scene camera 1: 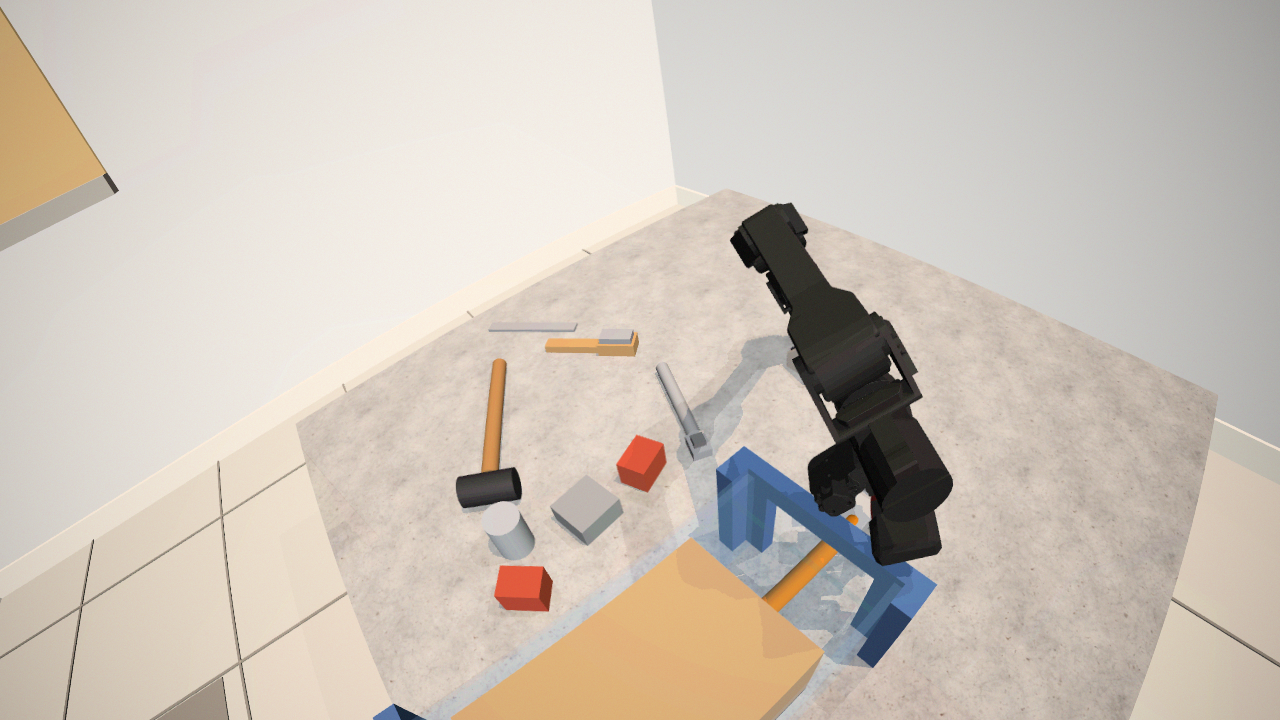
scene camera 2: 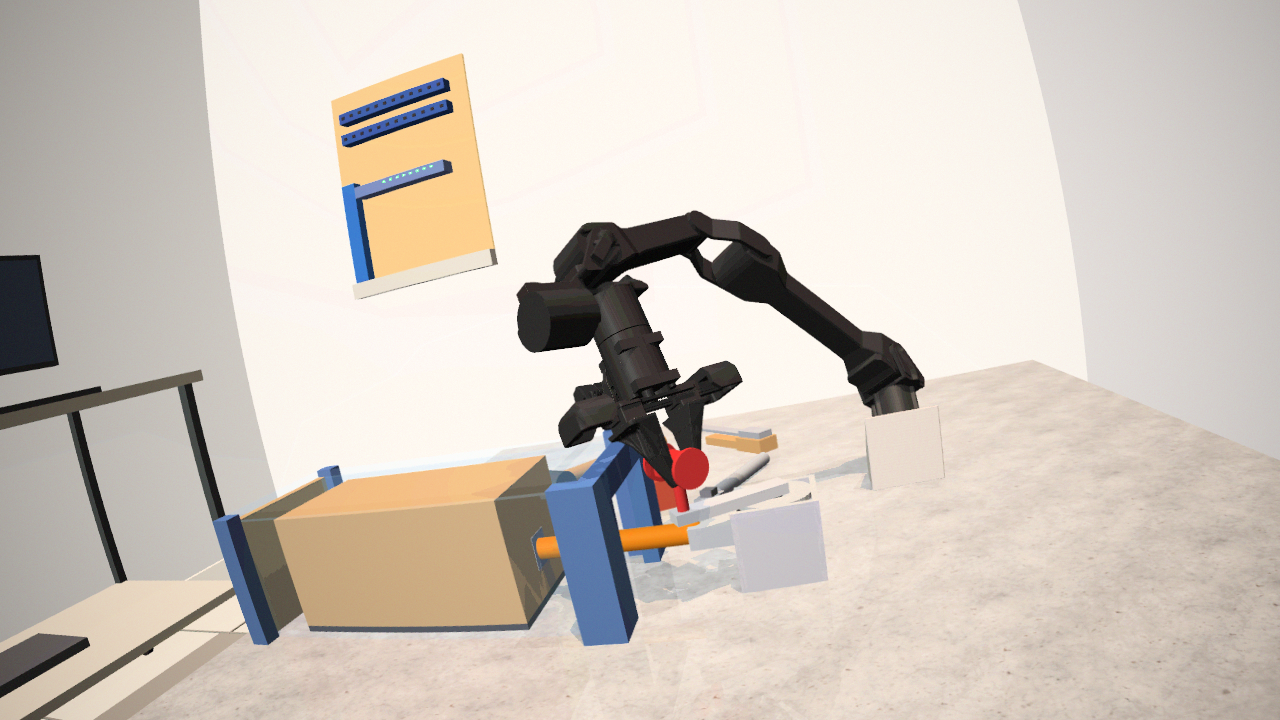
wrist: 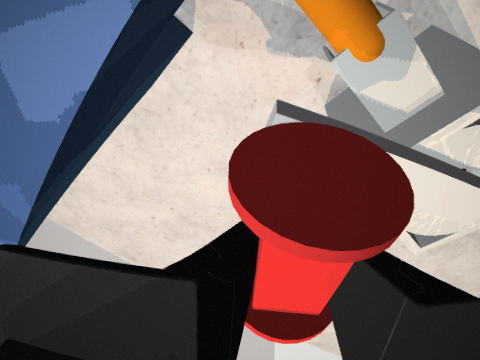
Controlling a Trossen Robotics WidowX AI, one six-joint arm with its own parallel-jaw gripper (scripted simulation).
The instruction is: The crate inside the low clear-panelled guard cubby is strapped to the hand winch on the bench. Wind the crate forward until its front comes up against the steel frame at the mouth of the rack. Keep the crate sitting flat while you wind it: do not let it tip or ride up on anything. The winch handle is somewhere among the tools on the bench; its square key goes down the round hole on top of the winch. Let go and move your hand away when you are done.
Note:
I see my gripper [scene camera 2: 686,482], a red knob [scene camera 2: 690,469], a grey block [scene camera 1: 587,508], a grey socket bar [scene camera 1: 696,441], a brush [scene camera 1: 612,342], a flat strip [scene camera 1: 495,326], a hammer [scene camera 1: 492,485] and a blue steel frame [scene camera 2: 593,493].
The grey socket bar also shows in scene camera 2 [scene camera 2: 742,474]. The brush shows as well in scene camera 2 [scene camera 2: 751,439]. The red knob is seen too in the wrist view [wrist: 319,197]. The wrist view does not show the grey block: it is out of frame. The wrist view misses the grey socket bar: it is out of frame.

